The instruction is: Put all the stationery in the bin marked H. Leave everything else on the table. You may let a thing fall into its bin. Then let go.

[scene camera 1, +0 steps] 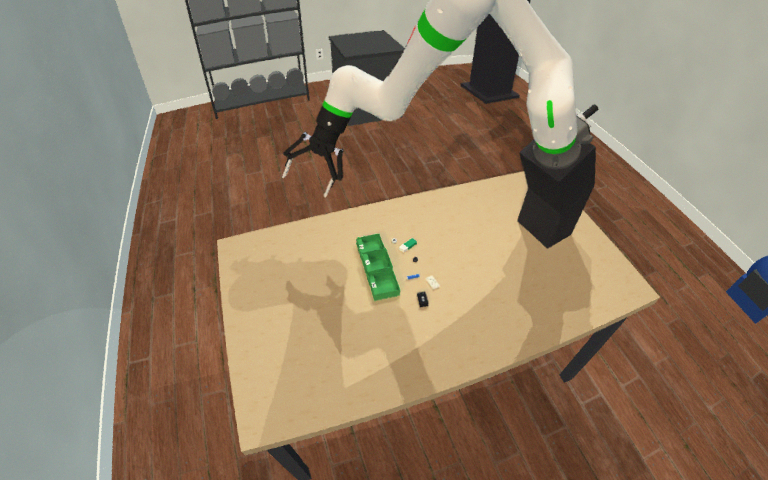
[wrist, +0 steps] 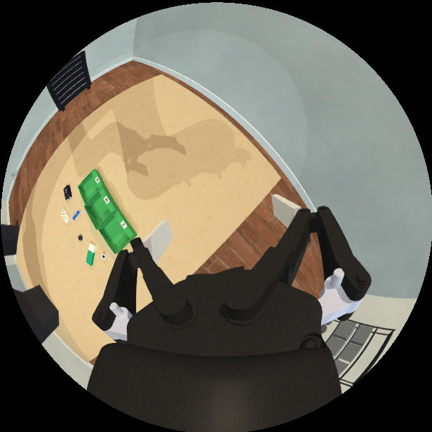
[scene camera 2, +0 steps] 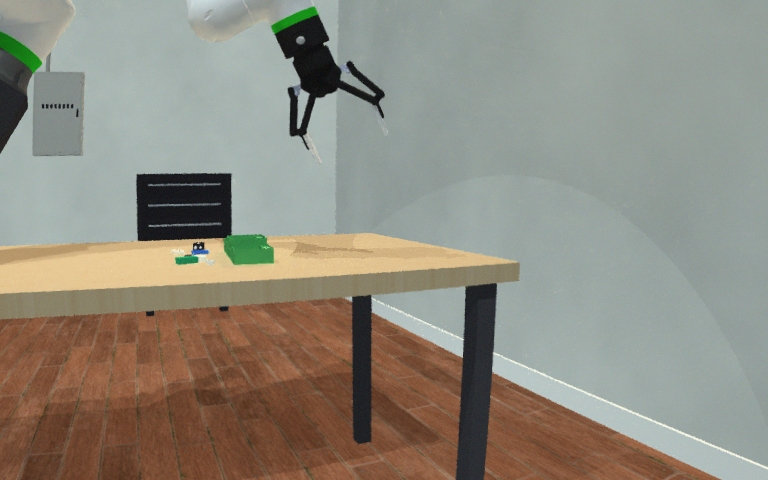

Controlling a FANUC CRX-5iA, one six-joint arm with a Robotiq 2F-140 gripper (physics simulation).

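Note:
My gripper is open and empty, high above and beyond the table's far left edge in scene camera 1. A green three-part bin tray stands on the table; its middle bin seems marked H. Beside the tray lie a green and white eraser-like block, a blue stick-like piece, a black block, a white dotted tile, a small black piece and a small white ring-like piece.
The wooden table carries the arm's black pedestal at its right end in scene camera 1. A dark cabinet and a shelf rack stand on the floor behind the arm.

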